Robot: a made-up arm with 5 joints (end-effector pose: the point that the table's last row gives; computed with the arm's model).
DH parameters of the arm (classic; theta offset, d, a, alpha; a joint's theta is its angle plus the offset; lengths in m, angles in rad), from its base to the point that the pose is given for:
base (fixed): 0 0 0 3.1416
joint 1: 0 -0.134 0.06 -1.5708
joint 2: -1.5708 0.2 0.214 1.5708
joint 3: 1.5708 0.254 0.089 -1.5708
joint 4: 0 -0.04 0.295 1.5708
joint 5: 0 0.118 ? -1.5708
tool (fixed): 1.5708 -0.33 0 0
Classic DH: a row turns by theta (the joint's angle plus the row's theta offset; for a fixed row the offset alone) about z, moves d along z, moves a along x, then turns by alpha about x.
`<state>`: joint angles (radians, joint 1 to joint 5).
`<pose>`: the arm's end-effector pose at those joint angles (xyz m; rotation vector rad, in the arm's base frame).
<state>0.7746 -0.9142 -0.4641 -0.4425 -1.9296</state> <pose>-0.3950 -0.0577 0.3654 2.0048 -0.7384 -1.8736</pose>
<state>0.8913 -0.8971 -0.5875 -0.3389 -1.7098</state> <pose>-0.3941 0.0484 0.3173 2.0682 -0.6861 -1.8536</pose>
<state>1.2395 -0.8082 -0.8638 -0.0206 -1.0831</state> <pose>-0.2756 0.3644 0.1752 2.0484 -0.7165 -1.5787</pose>
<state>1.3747 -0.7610 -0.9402 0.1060 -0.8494</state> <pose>-0.1911 0.4586 0.0995 1.9145 -0.7810 -1.4737</pose>
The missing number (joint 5, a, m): -0.086
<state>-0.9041 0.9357 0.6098 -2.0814 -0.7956</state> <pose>0.4040 0.0139 -0.2569 1.5534 -1.2600 -1.0579</pose>
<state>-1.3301 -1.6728 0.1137 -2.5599 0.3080</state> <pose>-0.1175 -0.5091 0.5228 -1.8591 -0.6122 -0.9705</pose>
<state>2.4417 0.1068 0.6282 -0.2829 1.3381</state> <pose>-0.1725 0.9346 0.0710 -0.8086 2.3928 -1.7881</pose>
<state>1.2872 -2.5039 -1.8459 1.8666 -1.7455</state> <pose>-0.2364 -0.0542 0.6270 -1.8963 1.9118 0.6703</pose>
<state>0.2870 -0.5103 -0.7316 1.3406 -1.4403</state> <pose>-0.4710 -0.2216 -0.0065 2.2067 0.4677 0.8853</pose>
